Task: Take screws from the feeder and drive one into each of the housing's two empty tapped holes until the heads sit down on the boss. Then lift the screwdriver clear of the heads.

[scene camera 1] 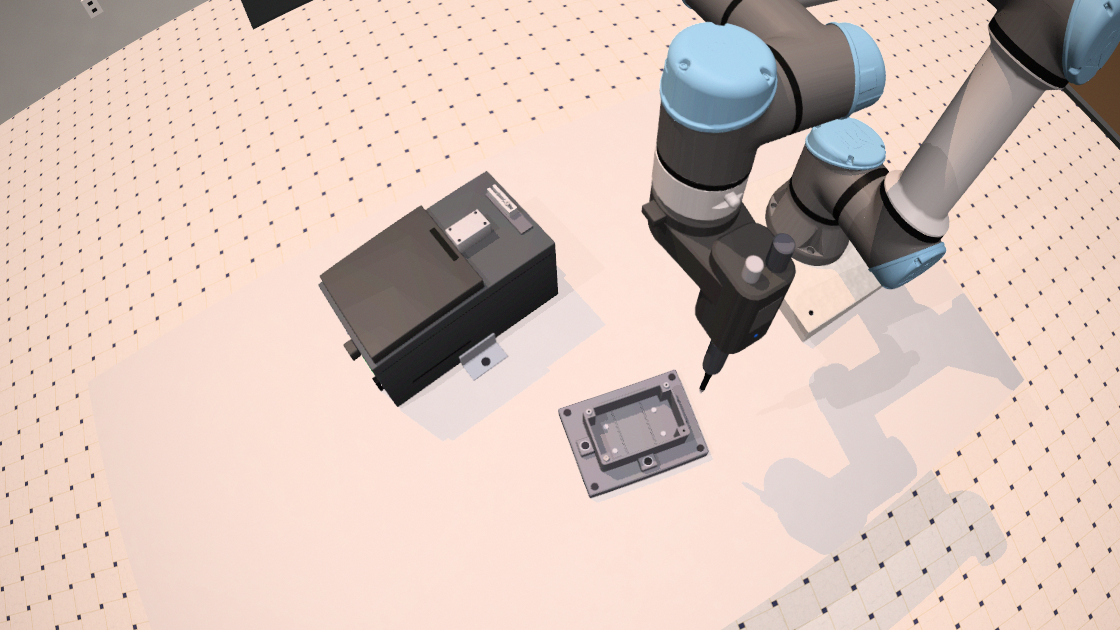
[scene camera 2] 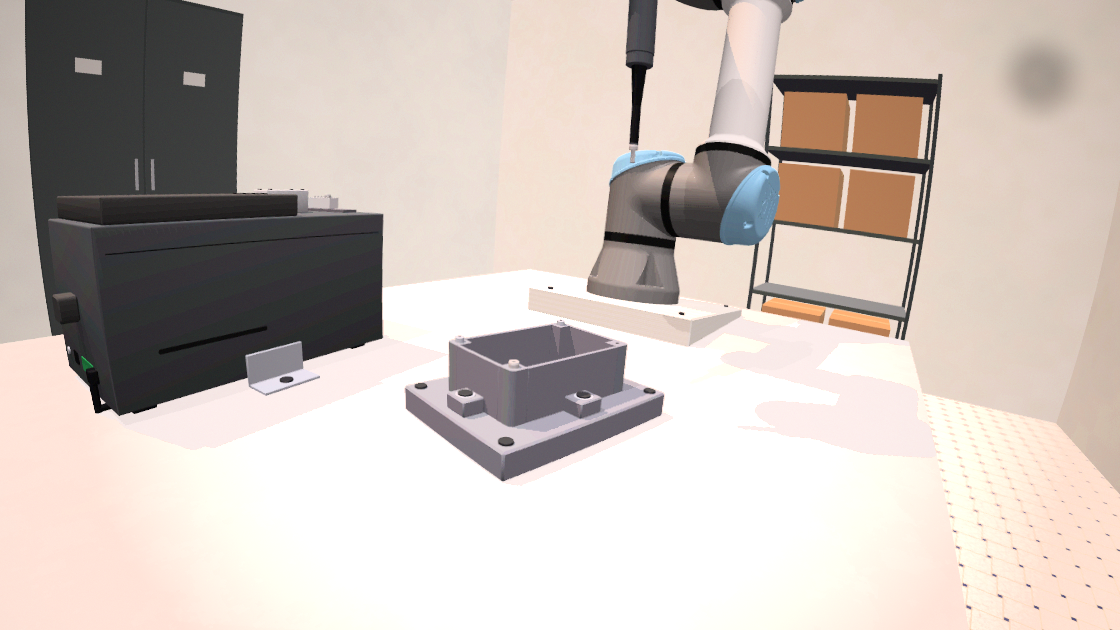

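The grey open housing (scene camera 1: 638, 459) (scene camera 2: 548, 381) stands on a flat fixture plate (scene camera 1: 618, 481) (scene camera 2: 469, 438). In scene camera 2, light raised heads show on its left, back and front corner bosses. The right corner boss (scene camera 2: 614, 342) looks flat, with a small dark hole. My screwdriver (scene camera 1: 703, 385) (scene camera 2: 632, 145) points down, high above the table and clear of the housing. A light screw (scene camera 2: 632, 154) hangs upright from its bit, head up. The dark screw feeder (scene camera 1: 438, 282) (scene camera 2: 242, 282) stands left of the housing.
A small angled bracket (scene camera 1: 484, 361) (scene camera 2: 285, 380) sits at the feeder's near side. The arm's pale base plate (scene camera 1: 822, 315) (scene camera 2: 610, 311) lies behind the housing. A dark cabinet (scene camera 2: 86, 117) and a shelf rack (scene camera 2: 857, 159) with boxes stand in the background.
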